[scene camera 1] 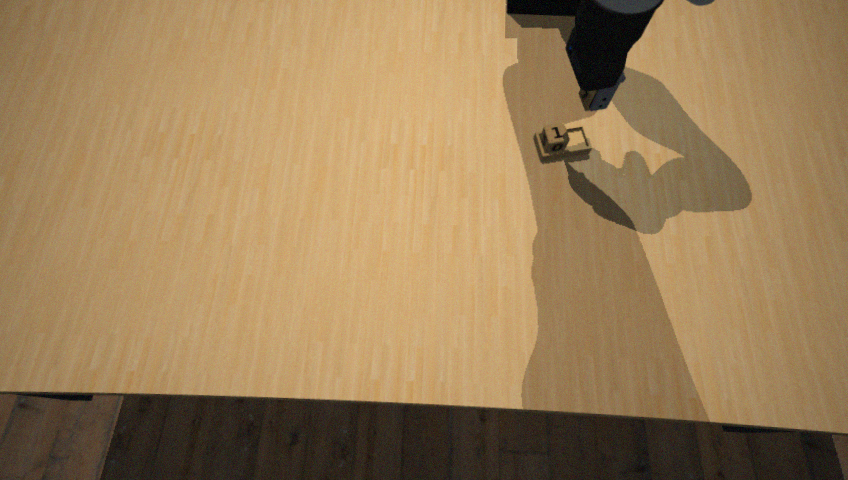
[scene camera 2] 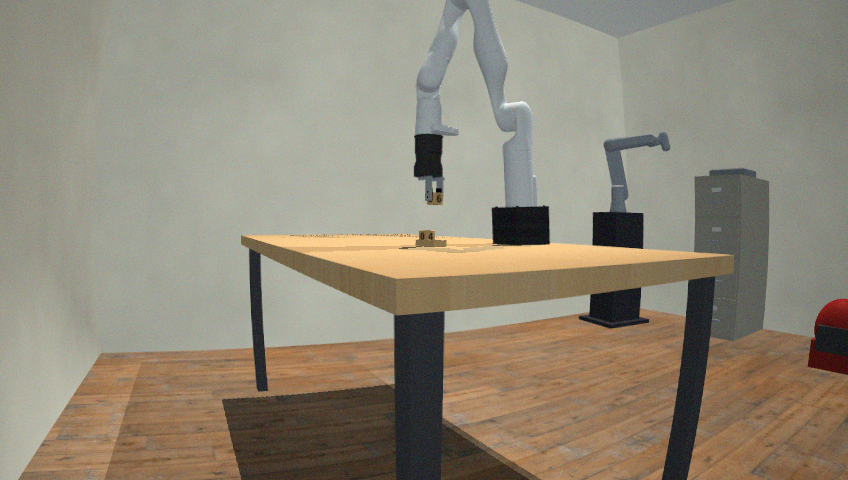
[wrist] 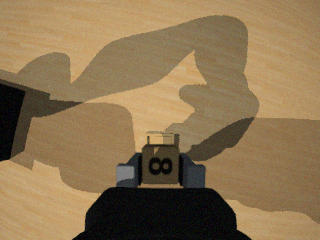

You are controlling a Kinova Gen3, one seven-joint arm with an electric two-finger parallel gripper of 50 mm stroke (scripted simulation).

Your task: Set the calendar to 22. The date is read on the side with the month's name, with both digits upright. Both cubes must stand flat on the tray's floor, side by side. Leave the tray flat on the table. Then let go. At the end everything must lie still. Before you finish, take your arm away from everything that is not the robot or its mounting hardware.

Labels:
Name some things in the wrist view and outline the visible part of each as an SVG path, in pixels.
My gripper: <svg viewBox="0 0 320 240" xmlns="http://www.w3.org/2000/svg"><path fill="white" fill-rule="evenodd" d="M72 239L252 240L246 234L237 230L236 214L228 203L215 190L205 188L206 167L203 164L195 164L185 153L180 153L178 181L183 188L136 188L141 186L142 183L141 152L136 152L126 164L119 163L116 166L116 187L105 190L86 212L85 231Z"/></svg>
A wooden number cube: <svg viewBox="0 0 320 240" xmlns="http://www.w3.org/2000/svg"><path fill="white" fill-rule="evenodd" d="M145 144L142 148L142 183L178 184L180 149L175 144Z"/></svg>

